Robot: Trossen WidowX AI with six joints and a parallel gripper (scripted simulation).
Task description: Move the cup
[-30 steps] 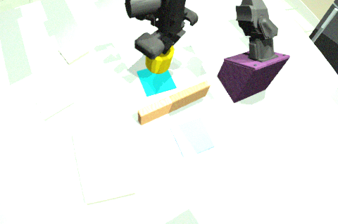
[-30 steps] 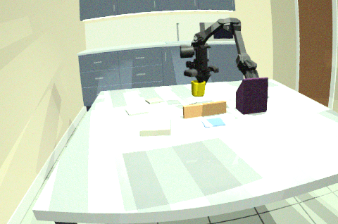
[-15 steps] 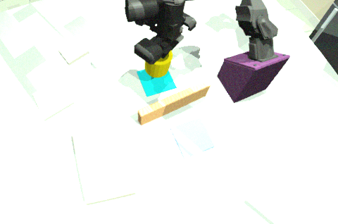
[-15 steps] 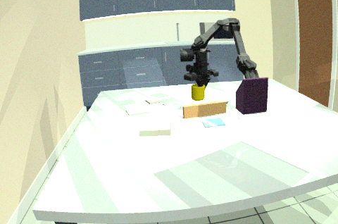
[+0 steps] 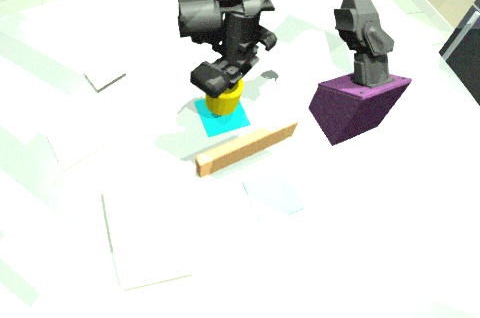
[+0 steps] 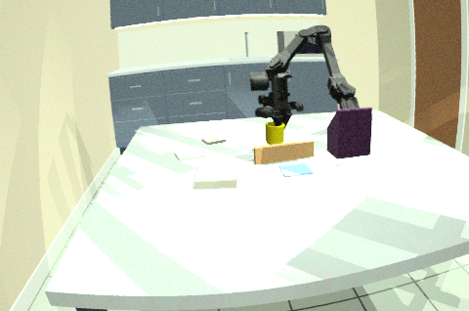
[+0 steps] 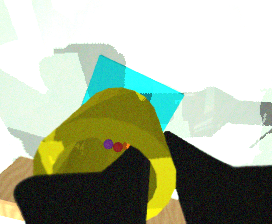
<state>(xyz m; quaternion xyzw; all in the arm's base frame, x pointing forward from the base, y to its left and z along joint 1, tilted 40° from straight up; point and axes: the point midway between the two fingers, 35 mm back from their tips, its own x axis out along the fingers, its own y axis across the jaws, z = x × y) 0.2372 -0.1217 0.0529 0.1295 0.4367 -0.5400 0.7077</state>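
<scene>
Now: gripper tip 20 mm short of the cyan pad, 20 mm to the right of it and 70 mm above it. The rest, counted from my gripper tip: wooden bar (10 mm ahead, 120 mm to the left, 40 mm below); light blue pad (220 mm to the left, 70 mm below); cup (20 mm ahead, 10 mm to the left).
</scene>
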